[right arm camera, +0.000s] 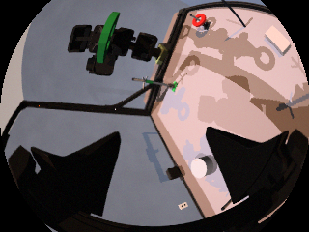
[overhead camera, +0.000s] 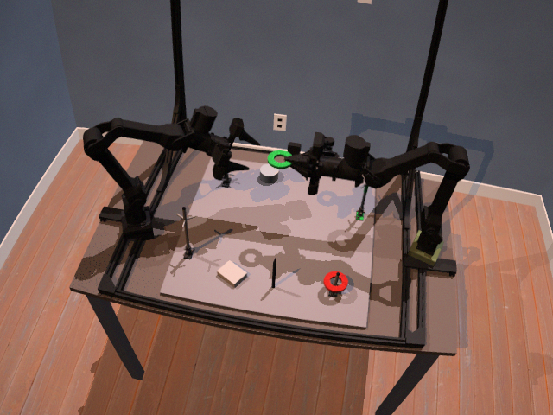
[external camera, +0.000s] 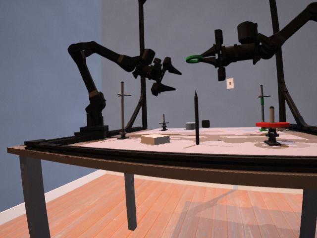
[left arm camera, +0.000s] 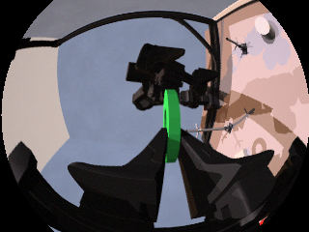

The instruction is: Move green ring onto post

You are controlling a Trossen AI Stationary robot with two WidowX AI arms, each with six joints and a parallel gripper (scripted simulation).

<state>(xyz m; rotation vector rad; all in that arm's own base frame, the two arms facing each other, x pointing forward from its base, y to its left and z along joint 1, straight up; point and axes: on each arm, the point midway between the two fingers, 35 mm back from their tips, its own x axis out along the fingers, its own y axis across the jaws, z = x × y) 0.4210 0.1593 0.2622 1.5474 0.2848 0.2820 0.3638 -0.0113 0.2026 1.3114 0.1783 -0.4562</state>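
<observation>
My right gripper is now 70 mm short of the green ring, 110 mm to the right of it and 50 mm below it. Round my right hand: black spike: 290 mm ahead, 120 mm to the left, 150 mm below; then white block: 270 mm ahead, 240 mm below.
The green ring lies 5 cm to the right of my left hand. Also, from my left hand: black spike 21 cm ahead, 20 cm below, 4 cm to the right; white block 29 cm below, 19 cm ahead, 16 cm to the right.
</observation>
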